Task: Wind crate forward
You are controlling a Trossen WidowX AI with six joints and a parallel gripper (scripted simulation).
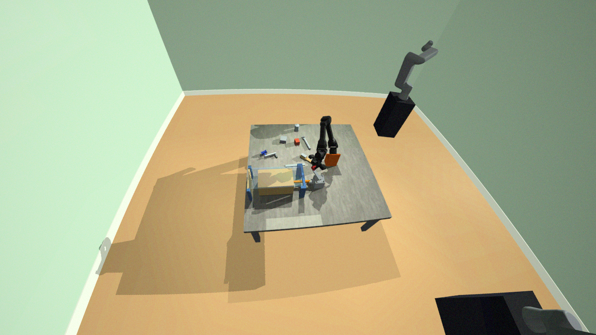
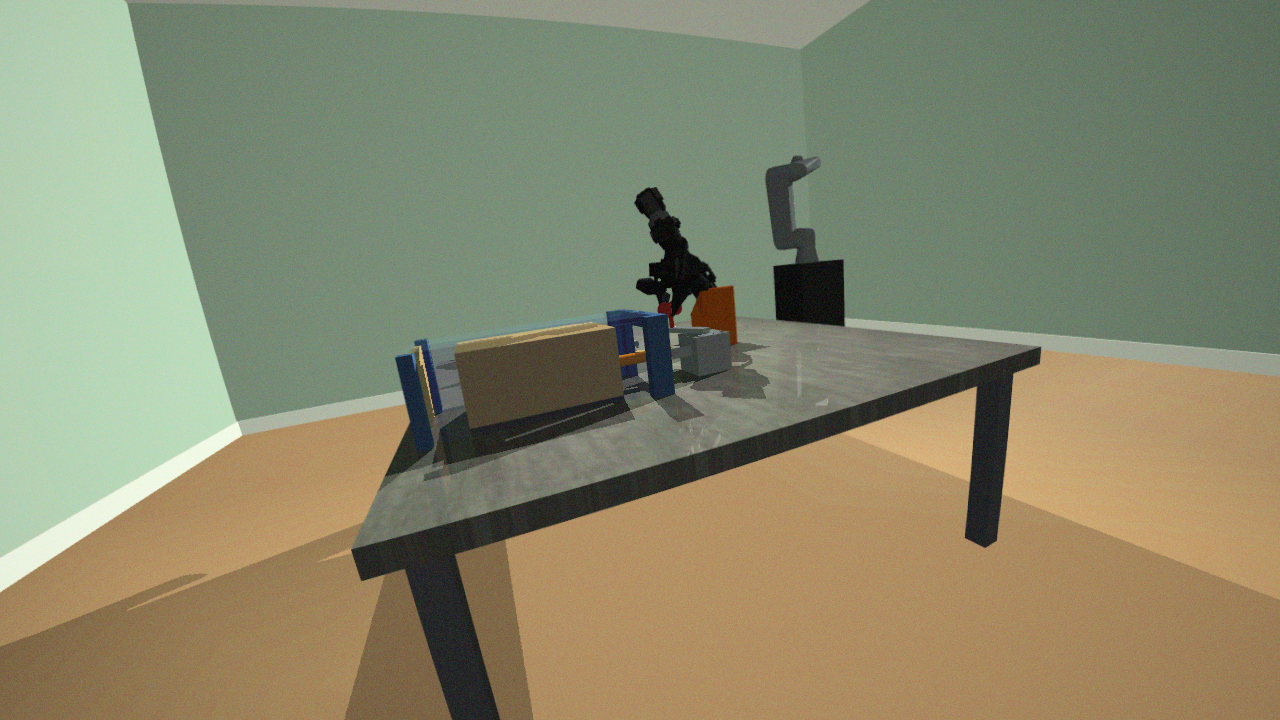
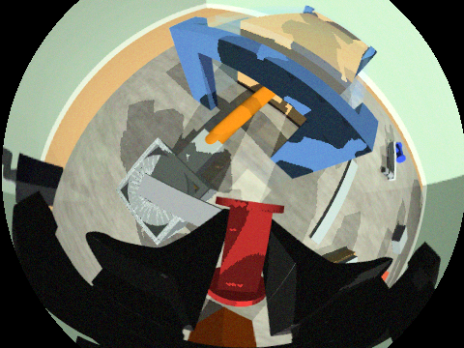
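Right now my gripper tip is 100 mm above the grey winch, 70 mm to the right of it and 70 mm past it. The rest, counted from my gripper tip: tan-handled tool: 220 mm to the right, 110 mm below, 40 mm ahead; red knob: 10 mm to the right, 10 mm behind; grey bar: 160 mm ahead, 140 mm to the right, 130 mm below.
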